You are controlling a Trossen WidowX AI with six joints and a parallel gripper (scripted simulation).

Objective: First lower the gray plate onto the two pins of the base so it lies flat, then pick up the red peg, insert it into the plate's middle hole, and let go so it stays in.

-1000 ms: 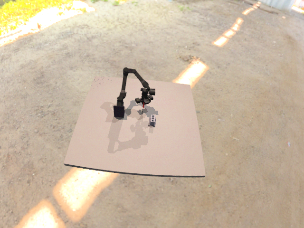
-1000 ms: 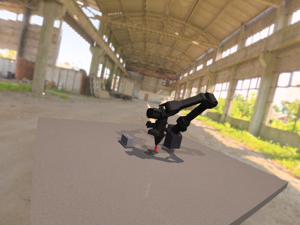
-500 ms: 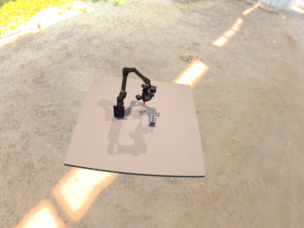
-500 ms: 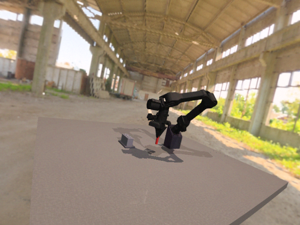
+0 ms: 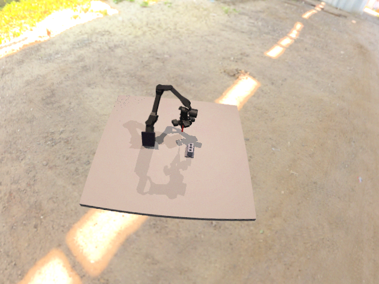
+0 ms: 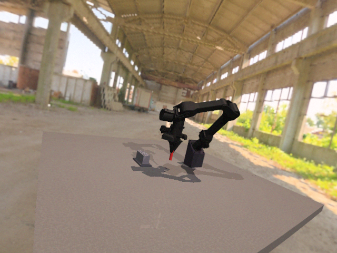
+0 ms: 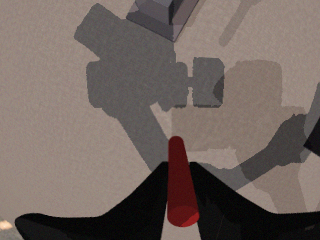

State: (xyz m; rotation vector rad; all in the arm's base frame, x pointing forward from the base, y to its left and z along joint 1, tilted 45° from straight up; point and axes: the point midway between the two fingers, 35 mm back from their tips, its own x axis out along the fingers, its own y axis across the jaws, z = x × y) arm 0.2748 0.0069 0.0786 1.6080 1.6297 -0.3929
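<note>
My gripper tip is now 170 mm to the left of the gray plate, 70 mm above it and 60 mm short of it. Round my gripper tip: red peg right at my gripper tip; then base 160 mm to the right, 110 mm below, 60 mm ahead.
</note>
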